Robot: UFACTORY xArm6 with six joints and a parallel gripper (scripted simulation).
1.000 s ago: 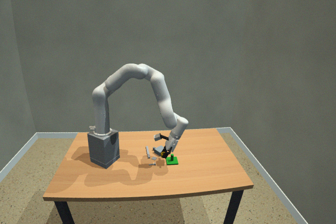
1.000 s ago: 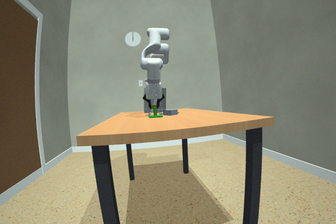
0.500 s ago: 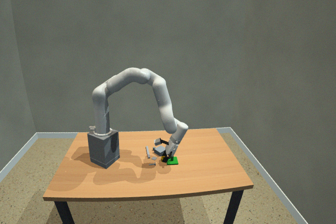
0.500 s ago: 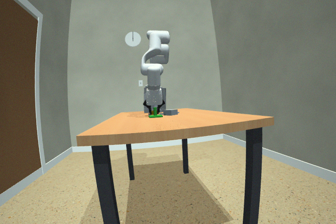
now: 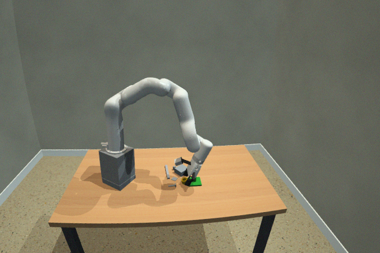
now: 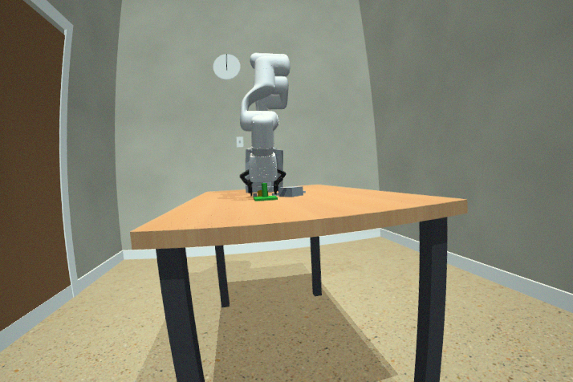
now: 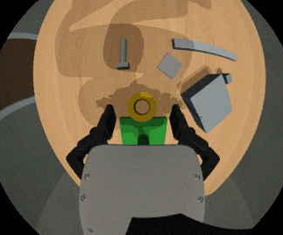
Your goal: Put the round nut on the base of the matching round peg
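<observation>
Right now my hand is 8 cm past the bolt-like piece, 3 cm to the left of it and 2 cm above it. From my hand the other things lie so: grey block: 11 cm to the left, 2 cm behind, 1 cm below; small square piece: 7 cm behind, 4 cm to the left, 2 cm below; long bar: 12 cm to the left, 12 cm behind, 2 cm below.
</observation>
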